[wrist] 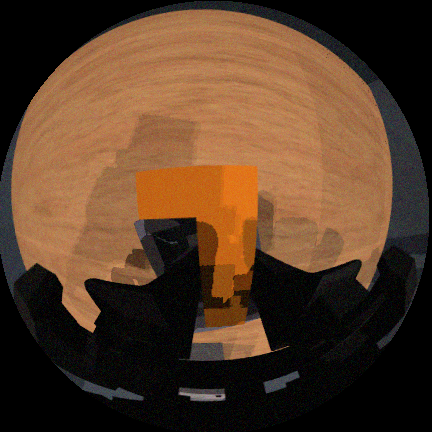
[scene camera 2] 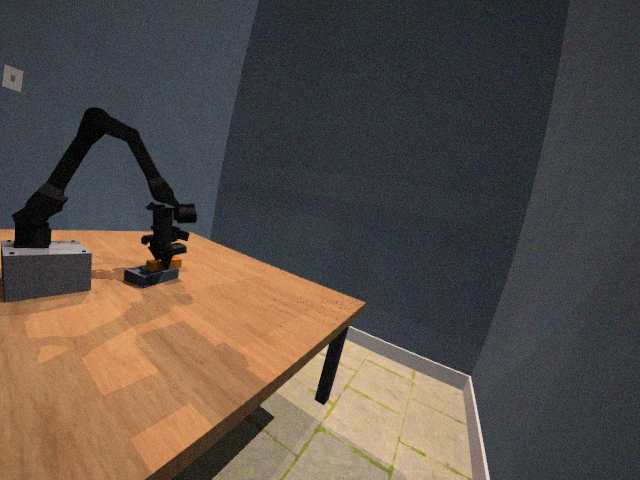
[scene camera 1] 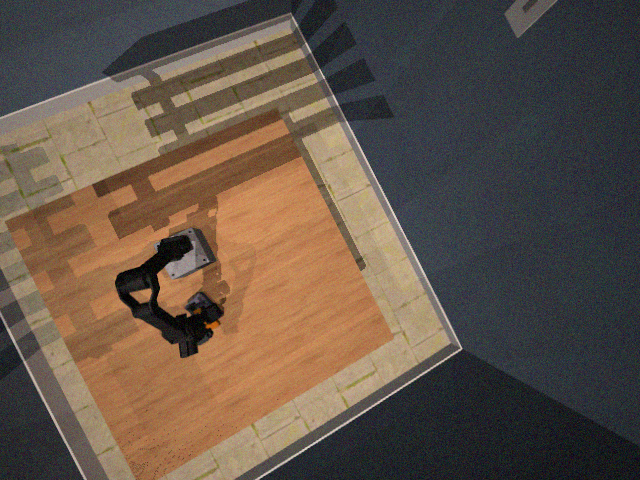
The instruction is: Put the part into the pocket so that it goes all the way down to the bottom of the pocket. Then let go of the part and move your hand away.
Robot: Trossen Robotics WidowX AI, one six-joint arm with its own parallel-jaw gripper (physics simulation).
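Pixels of known places: gripper, fingertip midpoint: (wrist: 221, 249) (scene camera 2: 164, 268) (scene camera 1: 205, 318); arm's base at its link origin: (scene camera 2: 31, 245) (scene camera 1: 182, 245).
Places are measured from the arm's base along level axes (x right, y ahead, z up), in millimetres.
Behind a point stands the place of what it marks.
The orange L-shaped part (scene camera 1: 212, 324) {y 357, x 39, z -39 mm} (scene camera 2: 154, 265) {y 283, x 87, z -50 mm} (wrist: 220, 195) {y 364, x 60, z -39 mm} is between the fingers of my gripper (scene camera 2: 165, 266) {y 323, x 68, z -69 mm} (wrist: 221, 249) {y 323, x 68, z -69 mm}, which is shut on it. A dark blue-grey block with the pocket (scene camera 2: 146, 279) {y 245, x 128, z -78 mm} (wrist: 151, 248) {y 320, x 14, z -69 mm} stands on the table under the part. In the scene camera 2 view the part shows above the block's rim and reaches toward its right end. In the wrist view the part's crossbar covers the block's far side, and a dark stretch of the pocket shows left of its stem. The part's underside and the pocket's bottom are hidden.
The arm rises from a grey base box (scene camera 1: 188, 263) {y 79, x 10, z -1 mm} (scene camera 2: 46, 273) {y 22, x 100, z -44 mm} close to the block. The wooden table (scene camera 1: 289, 289) {y 373, x -316, z -105 mm} (scene camera 2: 232, 310) {y 389, x 373, z -105 mm} carries both, with patches of shadow. The table's edge and a dark leg (scene camera 2: 330, 366) show in the scene camera 2 view.
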